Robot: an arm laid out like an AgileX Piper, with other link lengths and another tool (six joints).
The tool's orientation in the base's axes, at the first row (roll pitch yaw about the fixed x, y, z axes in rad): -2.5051 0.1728 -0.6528
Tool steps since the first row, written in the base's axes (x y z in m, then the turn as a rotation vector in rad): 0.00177 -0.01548 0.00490 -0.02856 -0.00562 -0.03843; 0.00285 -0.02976 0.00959 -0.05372 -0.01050 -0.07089; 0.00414 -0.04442 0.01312 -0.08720 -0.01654 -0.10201; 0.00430 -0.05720 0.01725 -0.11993 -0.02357 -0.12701; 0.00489 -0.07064 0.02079 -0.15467 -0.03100 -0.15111; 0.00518 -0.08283 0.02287 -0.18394 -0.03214 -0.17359; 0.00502 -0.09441 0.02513 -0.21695 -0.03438 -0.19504; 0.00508 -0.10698 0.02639 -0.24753 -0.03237 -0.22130; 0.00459 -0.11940 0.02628 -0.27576 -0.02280 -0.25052
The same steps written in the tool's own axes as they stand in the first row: 0.00981 0.00505 -0.01205 -0.01238 0.04201 0.02014; 0.01839 0.00993 -0.02343 -0.02357 0.07817 0.03683; 0.02756 0.01558 -0.03406 -0.04080 0.11894 0.04971; 0.03463 0.02044 -0.04440 -0.05791 0.15628 0.05738; 0.04252 0.02578 -0.05453 -0.07651 0.19447 0.06362; 0.04968 0.03143 -0.06288 -0.09486 0.22496 0.07344; 0.05610 0.03688 -0.07115 -0.11567 0.25762 0.08090; 0.06345 0.04336 -0.07913 -0.13629 0.28925 0.09514; 0.07052 0.05086 -0.08607 -0.15908 0.31692 0.11652
